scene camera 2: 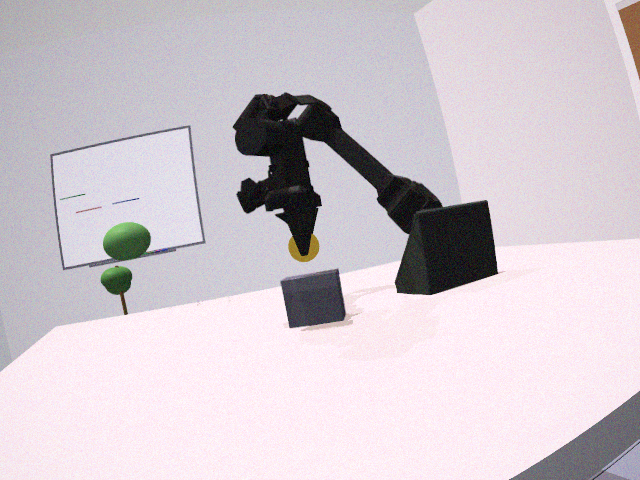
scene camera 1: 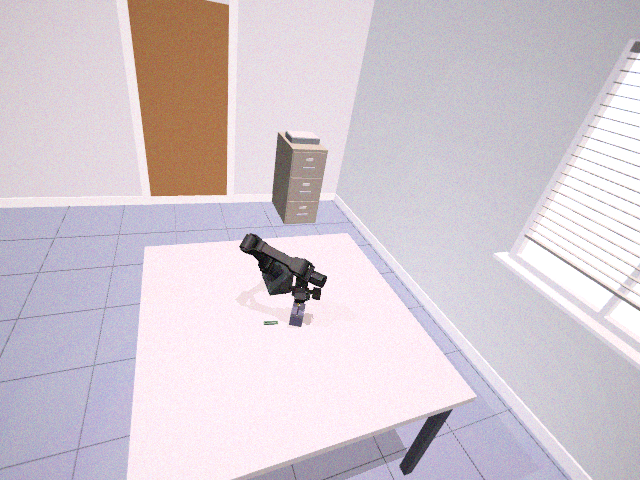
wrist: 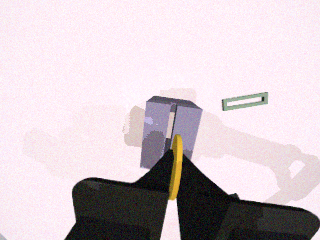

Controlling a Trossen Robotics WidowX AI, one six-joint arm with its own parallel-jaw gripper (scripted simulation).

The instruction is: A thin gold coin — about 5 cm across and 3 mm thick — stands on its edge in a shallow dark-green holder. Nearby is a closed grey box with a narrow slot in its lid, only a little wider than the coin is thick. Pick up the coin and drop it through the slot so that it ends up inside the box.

Labels:
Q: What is my gripper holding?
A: A coin.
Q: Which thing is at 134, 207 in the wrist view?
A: My gripper.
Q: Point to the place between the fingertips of my gripper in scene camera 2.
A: At 305, 255

